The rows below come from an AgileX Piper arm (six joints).
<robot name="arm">
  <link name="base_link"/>
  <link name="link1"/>
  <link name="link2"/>
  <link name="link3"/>
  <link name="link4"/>
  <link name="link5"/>
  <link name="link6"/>
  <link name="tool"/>
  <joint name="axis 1" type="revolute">
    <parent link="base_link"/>
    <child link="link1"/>
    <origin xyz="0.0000 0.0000 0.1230" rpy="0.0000 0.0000 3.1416"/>
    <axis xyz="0 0 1"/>
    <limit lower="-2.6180" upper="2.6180"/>
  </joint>
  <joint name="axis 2" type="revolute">
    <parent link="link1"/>
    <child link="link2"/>
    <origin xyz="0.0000 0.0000 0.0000" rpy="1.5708 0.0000 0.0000"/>
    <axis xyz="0 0 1"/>
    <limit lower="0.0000" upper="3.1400"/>
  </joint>
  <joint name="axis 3" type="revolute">
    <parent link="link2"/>
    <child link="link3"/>
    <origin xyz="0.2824 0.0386 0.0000"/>
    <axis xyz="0 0 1"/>
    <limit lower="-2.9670" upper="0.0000"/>
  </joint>
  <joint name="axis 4" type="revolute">
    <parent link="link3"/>
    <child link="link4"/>
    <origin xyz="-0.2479 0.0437 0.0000" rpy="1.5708 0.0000 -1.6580"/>
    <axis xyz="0 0 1"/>
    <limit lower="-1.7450" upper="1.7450"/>
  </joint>
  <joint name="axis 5" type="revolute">
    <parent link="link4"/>
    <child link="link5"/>
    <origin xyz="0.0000 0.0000 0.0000" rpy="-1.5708 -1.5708 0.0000"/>
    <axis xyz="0 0 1"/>
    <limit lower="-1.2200" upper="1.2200"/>
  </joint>
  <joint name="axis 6" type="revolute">
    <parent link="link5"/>
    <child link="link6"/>
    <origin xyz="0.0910 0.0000 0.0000" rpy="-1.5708 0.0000 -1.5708"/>
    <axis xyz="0 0 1"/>
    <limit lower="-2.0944" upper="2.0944"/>
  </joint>
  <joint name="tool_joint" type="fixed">
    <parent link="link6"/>
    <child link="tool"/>
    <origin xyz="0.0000 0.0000 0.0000" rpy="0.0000 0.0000 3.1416"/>
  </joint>
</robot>
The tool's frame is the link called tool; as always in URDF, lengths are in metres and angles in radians.
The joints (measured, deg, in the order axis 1, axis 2, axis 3, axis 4, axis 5, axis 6), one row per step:
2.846 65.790 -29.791 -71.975 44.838 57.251
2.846 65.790 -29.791 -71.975 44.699 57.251
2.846 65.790 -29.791 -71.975 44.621 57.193
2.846 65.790 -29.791 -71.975 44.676 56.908
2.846 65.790 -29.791 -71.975 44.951 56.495
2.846 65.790 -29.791 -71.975 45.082 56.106
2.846 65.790 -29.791 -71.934 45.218 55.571
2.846 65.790 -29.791 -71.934 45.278 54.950
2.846 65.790 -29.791 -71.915 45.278 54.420
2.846 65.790 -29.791 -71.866 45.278 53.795
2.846 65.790 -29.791 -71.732 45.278 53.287
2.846 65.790 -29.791 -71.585 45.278 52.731
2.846 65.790 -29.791 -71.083 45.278 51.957
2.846 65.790 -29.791 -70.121 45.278 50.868
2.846 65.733 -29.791 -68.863 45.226 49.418
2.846 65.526 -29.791 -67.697 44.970 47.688
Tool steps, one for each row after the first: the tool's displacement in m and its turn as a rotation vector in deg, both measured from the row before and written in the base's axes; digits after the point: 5 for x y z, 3 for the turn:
0.00015 0.00016 -0.00004 0.070 -0.040 0.113
0.00008 0.00009 -0.00002 0.009 0.015 0.096
-0.00006 -0.00006 0.00002 -0.179 0.199 0.113
-0.00030 -0.00031 0.00008 -0.357 0.345 0.004
-0.00014 -0.00015 0.00004 -0.271 0.289 0.108
-0.00017 -0.00014 0.00000 -0.314 0.388 0.163
-0.00007 -0.00007 0.00002 -0.355 0.421 0.294
-0.00001 0.00001 -0.00002 -0.261 0.345 0.282
-0.00003 0.00002 -0.00005 -0.285 0.408 0.320
-0.00008 0.00004 -0.00012 -0.150 0.336 0.212
-0.00008 0.00005 -0.00013 -0.164 0.367 0.232
-0.00029 0.00017 -0.00046 0.028 0.523 0.173
-0.00054 0.00033 -0.00088 0.263 0.744 0.119
-0.00076 0.00051 -0.00096 0.369 0.909 0.229
-0.00076 0.00072 -0.00042 0.265 0.851 0.622

